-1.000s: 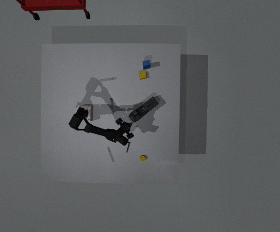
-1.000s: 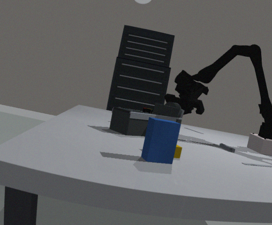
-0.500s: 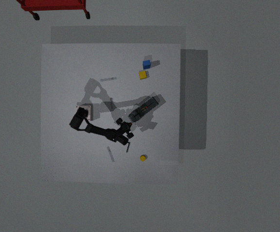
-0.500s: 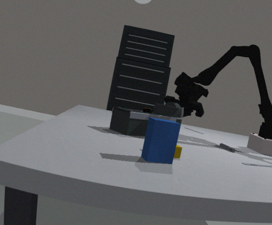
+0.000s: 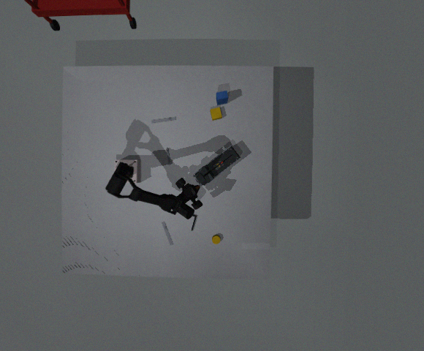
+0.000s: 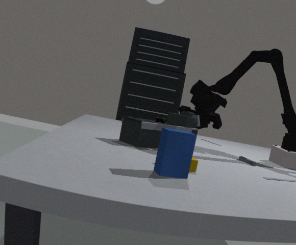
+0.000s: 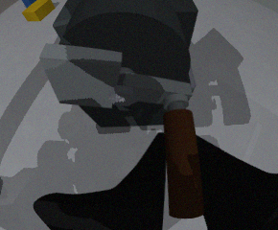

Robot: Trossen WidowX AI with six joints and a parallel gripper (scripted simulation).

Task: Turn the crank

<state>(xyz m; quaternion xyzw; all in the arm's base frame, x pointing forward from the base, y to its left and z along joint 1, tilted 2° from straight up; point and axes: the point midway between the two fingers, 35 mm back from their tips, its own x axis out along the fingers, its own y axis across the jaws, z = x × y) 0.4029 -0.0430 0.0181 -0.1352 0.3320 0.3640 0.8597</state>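
Right now the brown crank handle is 2 cm above my gripper tip, 1 cm to the right of it and 1 cm behind it. Also, from my gripper tip: red pointer 15 cm to the left, 11 cm ahead, 3 cm above; black hex key 21 cm to the right, 5 cm below, 1 cm behind; yellow block 44 cm to the left, 4 cm below, 4 cm ahead.
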